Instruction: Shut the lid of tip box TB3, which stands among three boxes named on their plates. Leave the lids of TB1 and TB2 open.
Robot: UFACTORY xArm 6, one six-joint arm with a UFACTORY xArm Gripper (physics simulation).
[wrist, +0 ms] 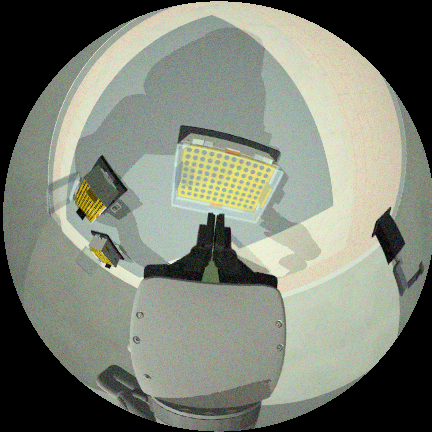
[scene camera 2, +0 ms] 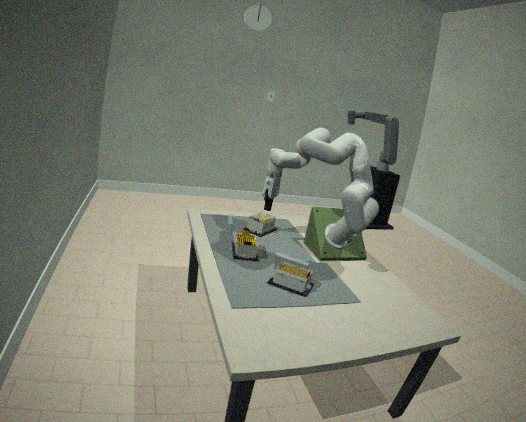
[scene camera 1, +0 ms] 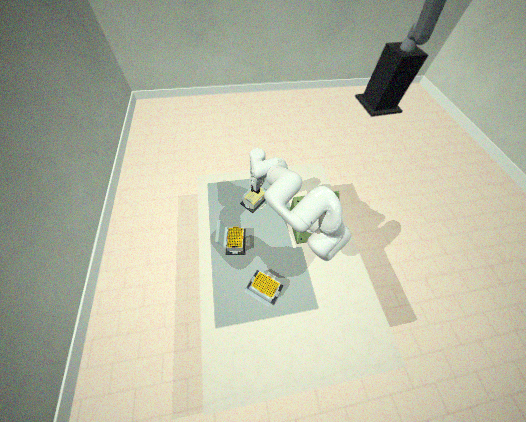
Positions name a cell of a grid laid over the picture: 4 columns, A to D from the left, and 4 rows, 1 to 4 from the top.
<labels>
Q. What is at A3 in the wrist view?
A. A tip box.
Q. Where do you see a grey-blue mat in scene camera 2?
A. B3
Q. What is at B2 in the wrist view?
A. A tip box.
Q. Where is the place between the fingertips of my gripper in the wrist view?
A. At B3
</labels>
